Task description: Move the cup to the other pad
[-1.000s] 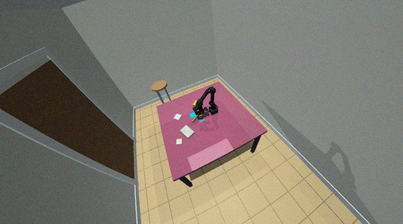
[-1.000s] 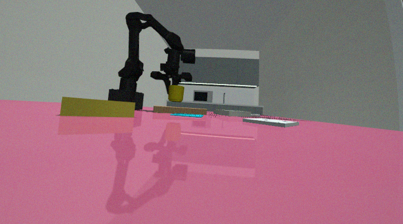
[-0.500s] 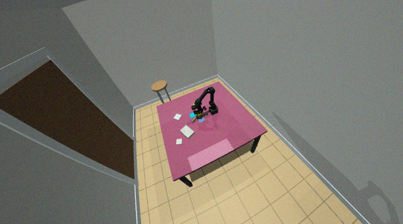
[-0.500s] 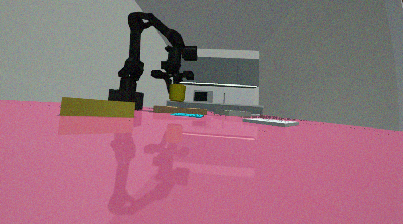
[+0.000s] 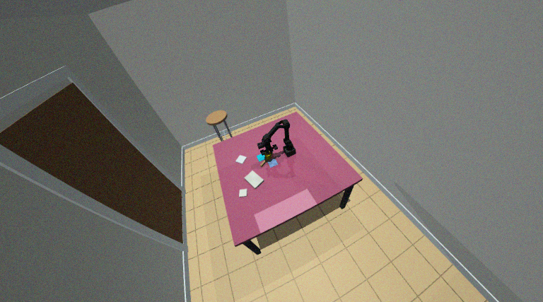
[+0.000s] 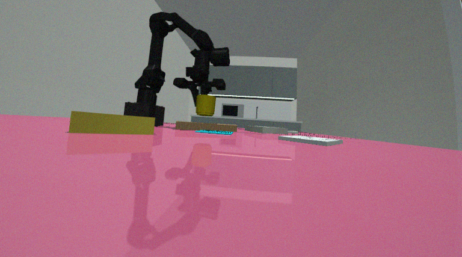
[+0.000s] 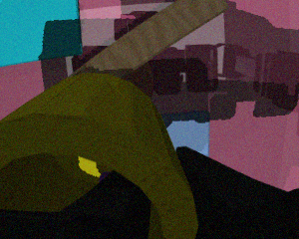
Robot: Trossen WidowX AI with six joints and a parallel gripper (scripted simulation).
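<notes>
The teal pad lies 7 cm ahead of my gripper tip, 10 cm to the right of it and 9 cm below it. From my gripper tip the other things lie so: cup: 2 cm ahead; then marble: 2 cm ahead, 2 cm below; then wooden slat: 5 cm ahead, 2 cm to the right, 8 cm below.
</notes>
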